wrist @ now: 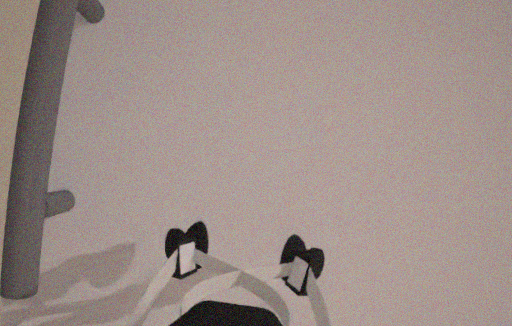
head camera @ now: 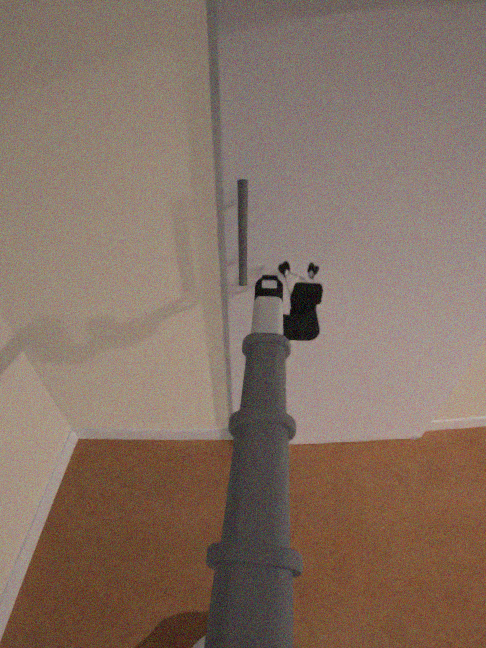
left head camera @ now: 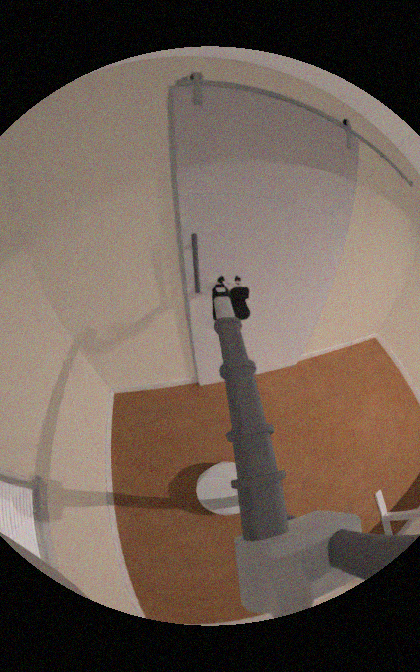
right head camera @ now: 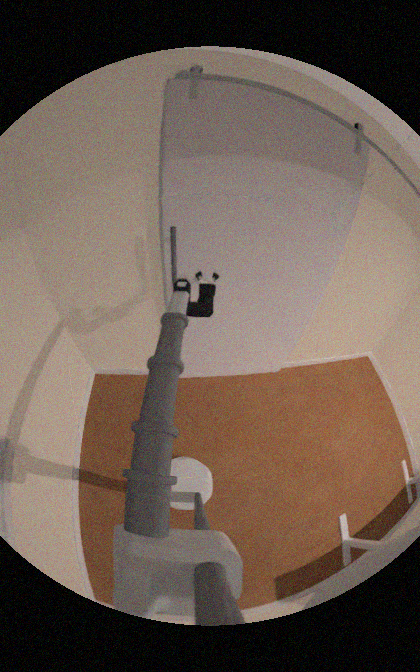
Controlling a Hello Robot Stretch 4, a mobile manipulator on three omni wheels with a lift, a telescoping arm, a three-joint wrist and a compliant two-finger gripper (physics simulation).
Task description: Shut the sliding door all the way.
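Seen in the pictures: gripper, between the fingertips: (wrist: 245, 246) (head camera: 298, 265) (left head camera: 228, 277) (right head camera: 206, 273); robot's base, origin of its link: (left head camera: 225, 487) (right head camera: 184, 482).
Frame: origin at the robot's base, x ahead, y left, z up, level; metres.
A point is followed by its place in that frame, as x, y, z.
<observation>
The pale sliding door (head camera: 355, 183) {1.000, -0.226, 1.322} (left head camera: 280, 225) {1.016, -0.373, 1.370} (right head camera: 260, 215) {1.011, -0.321, 1.414} (wrist: 350, 125) {0.994, -0.171, 1.206} hangs from a rail and its left edge meets the wall's grey edge strip, with no opening visible between them. Its dark vertical bar handle (head camera: 242, 232) {0.896, 0.078, 1.206} (left head camera: 195, 262) {0.897, 0.078, 1.202} (right head camera: 173, 252) {0.897, 0.075, 1.216} (wrist: 32, 150) {0.899, 0.071, 1.144} is near that left edge. My gripper (head camera: 298, 269) {0.946, -0.086, 1.088} (left head camera: 229, 280) {0.946, -0.086, 1.088} (right head camera: 207, 276) {0.946, -0.086, 1.088} (wrist: 245, 246) {0.946, -0.086, 1.088} is open and empty, in front of the door panel, to the right of the handle's lower end and apart from it. Whether the fingertips touch the panel cannot be told.
The overhead rail (left head camera: 280, 95) {1.030, -0.359, 2.158} (right head camera: 285, 92) runs on to the right past the door. A side wall (head camera: 26, 471) {0.571, 1.014, 0.249} stands at the left. A white round base (left head camera: 215, 487) {0.017, 0.071, 0.187} (right head camera: 197, 480) {0.029, -0.098, 0.187} is on the brown floor below the arm. White legs (left head camera: 382, 510) (right head camera: 345, 540) {-0.909, -1.422, 0.024} show at the lower right.
</observation>
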